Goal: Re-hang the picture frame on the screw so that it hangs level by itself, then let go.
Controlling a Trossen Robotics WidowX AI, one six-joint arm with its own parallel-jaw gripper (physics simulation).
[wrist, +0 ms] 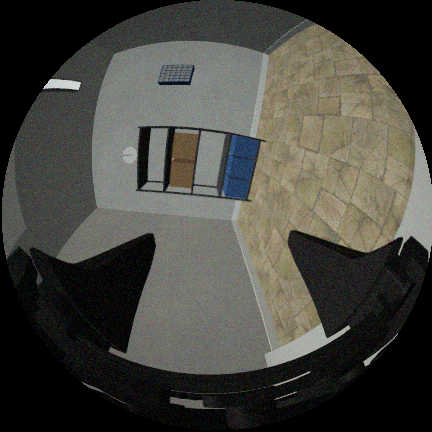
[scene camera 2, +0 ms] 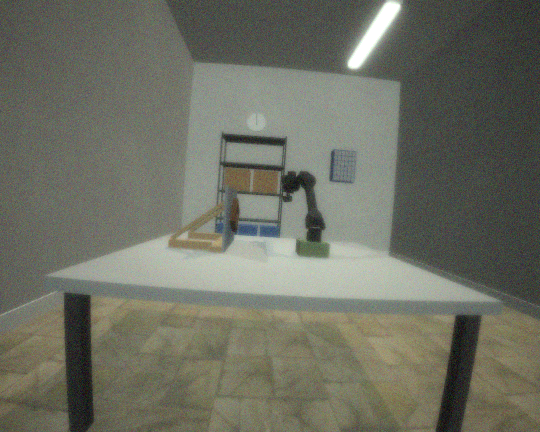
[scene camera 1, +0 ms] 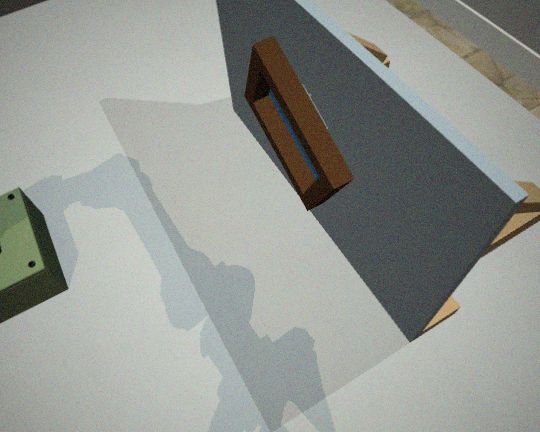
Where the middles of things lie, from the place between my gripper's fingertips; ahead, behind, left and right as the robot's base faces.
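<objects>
There's a brown picture frame (scene camera 1: 294, 127) here, and my hand is 30 cm short of it, 54 cm to the right of it and 19 cm above it.
</objects>
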